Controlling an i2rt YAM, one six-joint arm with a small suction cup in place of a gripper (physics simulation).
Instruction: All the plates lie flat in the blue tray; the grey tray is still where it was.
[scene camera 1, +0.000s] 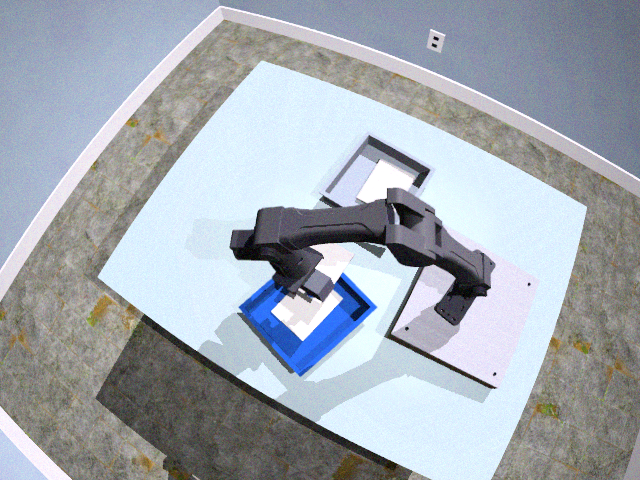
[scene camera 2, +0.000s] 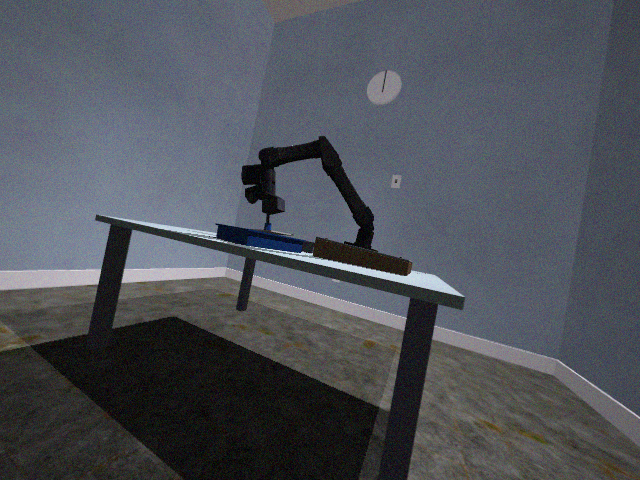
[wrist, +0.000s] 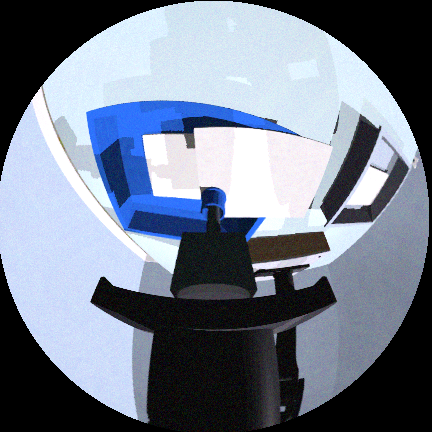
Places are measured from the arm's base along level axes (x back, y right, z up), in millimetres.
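Pixels of known places: hand at its tool point: (scene camera 2: 267, 232) (wrist: 213, 194); arm's base at its link origin: (scene camera 1: 466, 287) (scene camera 2: 361, 248) (wrist: 281, 269).
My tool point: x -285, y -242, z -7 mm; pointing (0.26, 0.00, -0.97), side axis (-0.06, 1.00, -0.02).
Ahead of a thing's pixels: the offset from my tool point to its top centre.
My suction gripper (scene camera 2: 267, 227) (wrist: 213, 199) is shut on a white plate @(dx -33, dy +56, dz +13 mm) (scene camera 1: 338, 258) (scene camera 2: 283, 233) (wrist: 265, 170), near one end of it. The plate is roughly level, close above the blue tray @(dx +8, dy -38, dz -3 mm) (scene camera 1: 330, 346) (scene camera 2: 232, 235) (wrist: 112, 185), and reaches out past the tray's rim on the side toward the grey tray. Another white plate @(dx -5, dy -27, dz -44 mm) (scene camera 1: 305, 328) (wrist: 157, 150) lies flat inside the blue tray, partly hidden by the held one. A third white plate @(dx -47, dy +361, dz -39 mm) (scene camera 1: 385, 178) (wrist: 371, 185) lies in the grey tray @(dx -64, dy +347, dz -3 mm) (scene camera 1: 354, 173) (wrist: 351, 172), partly hidden by the arm in scene camera 1.
The arm's base stands on a thick board (scene camera 1: 491, 320) (scene camera 2: 361, 256) (wrist: 290, 245) to the right of the blue tray in scene camera 1. The arm spans above the stretch between the two trays. The pale table's edge (scene camera 1: 232, 379) runs beyond the blue tray's outer side.
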